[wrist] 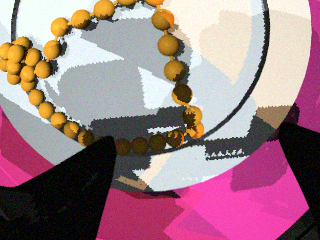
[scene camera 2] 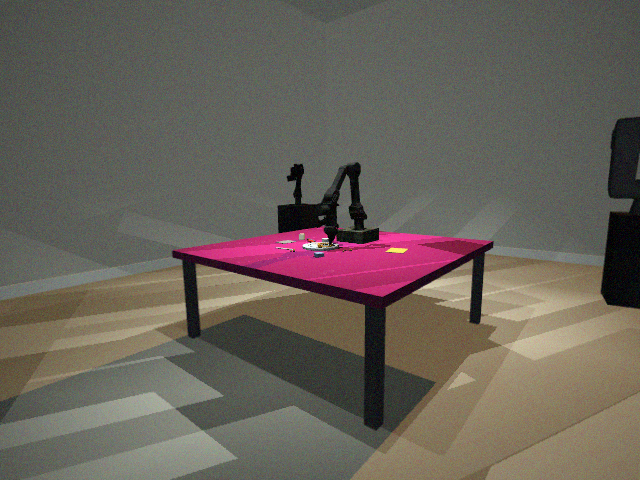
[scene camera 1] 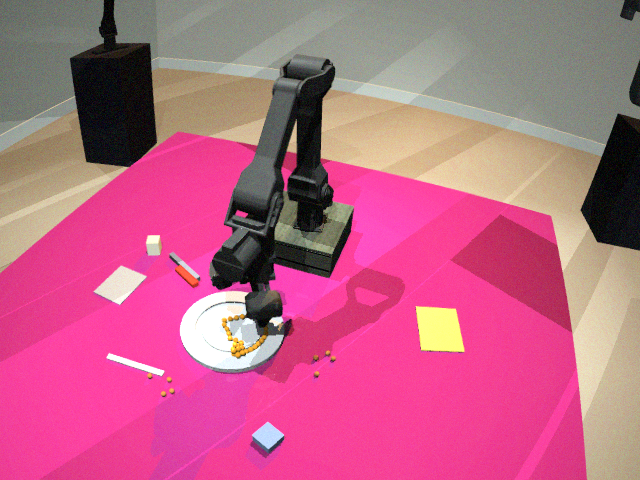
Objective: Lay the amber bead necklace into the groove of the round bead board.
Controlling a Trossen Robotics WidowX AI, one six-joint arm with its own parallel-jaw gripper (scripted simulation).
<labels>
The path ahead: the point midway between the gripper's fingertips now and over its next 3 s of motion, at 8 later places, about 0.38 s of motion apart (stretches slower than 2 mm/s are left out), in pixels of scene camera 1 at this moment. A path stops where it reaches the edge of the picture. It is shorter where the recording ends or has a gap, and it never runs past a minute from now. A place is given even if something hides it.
My gripper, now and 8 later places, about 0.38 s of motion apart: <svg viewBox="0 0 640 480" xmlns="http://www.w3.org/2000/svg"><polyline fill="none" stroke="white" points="258,309 256,304 252,302 252,305 253,311 253,313 253,309 254,308 255,308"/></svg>
</labels>
